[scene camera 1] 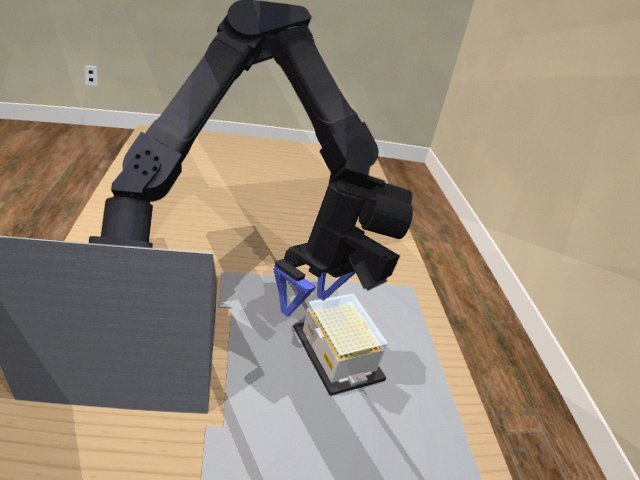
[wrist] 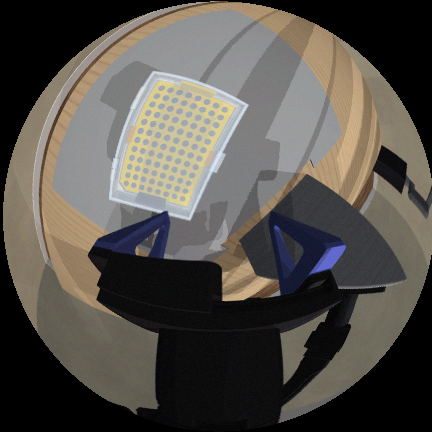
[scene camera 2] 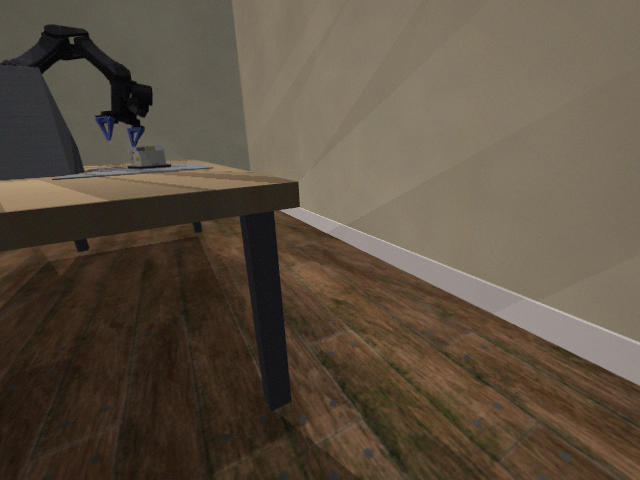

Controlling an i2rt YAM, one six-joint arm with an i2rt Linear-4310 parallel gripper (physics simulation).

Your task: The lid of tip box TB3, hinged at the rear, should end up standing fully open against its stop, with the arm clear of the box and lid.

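Seen in the pictures: gripper, fingertip midpoint: [scene camera 1: 303, 306] [wrist: 218, 216] [scene camera 2: 121, 143]; arm's base, link origin: [scene camera 1: 122, 259] [wrist: 347, 288] [scene camera 2: 4, 103].
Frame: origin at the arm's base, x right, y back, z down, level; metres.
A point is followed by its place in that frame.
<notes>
Tip box TB3 [scene camera 1: 361, 364] @[x 0.054, y -0.351, z 0.173 m] [scene camera 2: 151, 158] @[x 0.056, y -0.342, z 0.177 m] is a pale box with a yellow label, standing upright on a black base plate [scene camera 1: 337, 386] @[x 0.071, y -0.312, z 0.203 m]. Its clear lid [scene camera 1: 334, 299] @[x -0.057, y -0.328, z 0.133 m] [wrist: 132, 195] @[x -0.055, y -0.343, z 0.133 m] lies down flat over a yellow tip rack [scene camera 1: 345, 329] [wrist: 175, 140] @[x 0.003, y -0.332, z 0.133 m] with grey dots; it looks closed. My gripper [scene camera 1: 304, 305] @[x -0.032, y -0.267, z 0.122 m] [scene camera 2: 122, 142] @[x -0.032, y -0.267, z 0.122 m] [wrist: 218, 216] @[x -0.032, y -0.267, z 0.122 m] is open and empty, with blue fingers pointing down. It hangs at the box's far end in scene view 1. One fingertip is close to the lid's end edge; the other is off to the side. Contact cannot be made out.
A large dark grey block [scene camera 1: 108, 325] @[x 0.079, y 0.013, z 0.038 m] [scene camera 2: 31, 124] @[x 0.088, y -0.055, z 0.065 m] [wrist: 330, 230] @[x 0.037, y -0.116, z 0.094 m] stands left of the box in scene view 1, in front of the arm's base. A grey mat [scene camera 1: 439, 439] @[x 0.187, y -0.448, z 0.211 m] [wrist: 200, 40] @[x 0.156, y -0.413, z 0.211 m] lies under the box on the wooden table [scene camera 1: 268, 170] @[x -0.682, y -0.318, z 0.213 m] [scene camera 2: 155, 201] @[x 0.829, y -0.244, z 0.220 m].
</notes>
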